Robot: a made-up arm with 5 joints.
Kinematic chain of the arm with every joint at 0, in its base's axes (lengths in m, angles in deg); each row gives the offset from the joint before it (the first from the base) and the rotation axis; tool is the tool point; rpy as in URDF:
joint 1: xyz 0.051 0 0.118 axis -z
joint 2: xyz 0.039 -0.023 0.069 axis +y
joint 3: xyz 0.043 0 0.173 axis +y
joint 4: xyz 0.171 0 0.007 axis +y
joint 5: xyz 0.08 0.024 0 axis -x
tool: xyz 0 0 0 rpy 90 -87.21 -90
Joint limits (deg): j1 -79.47..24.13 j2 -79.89..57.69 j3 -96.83..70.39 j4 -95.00..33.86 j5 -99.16..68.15
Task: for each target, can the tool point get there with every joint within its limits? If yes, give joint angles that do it. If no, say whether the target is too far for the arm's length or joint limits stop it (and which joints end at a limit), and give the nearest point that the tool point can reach.
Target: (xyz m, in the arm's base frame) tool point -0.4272 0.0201 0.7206
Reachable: no: too far | nearest point -0.2088 0.0109 0.4952 | short by 0.314 m
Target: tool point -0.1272 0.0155 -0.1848
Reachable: no: joint limits stop it (at a limit: joint 1, joint 2) | nearest point 0.0667 0.0898 0.0209 | short by 0.292 m
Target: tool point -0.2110 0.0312 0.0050
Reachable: no: joint limits stop it (at a limit: joint 2, joint 3, joint 4) | nearest point -0.2394 0.0346 0.1825 | short by 0.180 m
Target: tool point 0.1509 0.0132 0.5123
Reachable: yes | joints -6.98 -48.20 14.07 -38.10 -24.57
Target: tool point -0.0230 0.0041 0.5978
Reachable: yes | joints 2.36 -34.71 -69.43 13.15 -64.18
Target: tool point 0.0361 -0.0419 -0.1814
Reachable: no: joint limits stop it (at a limit: joint 1, joint 2) | nearest point 0.1419 -0.0396 0.0169 | short by 0.225 m
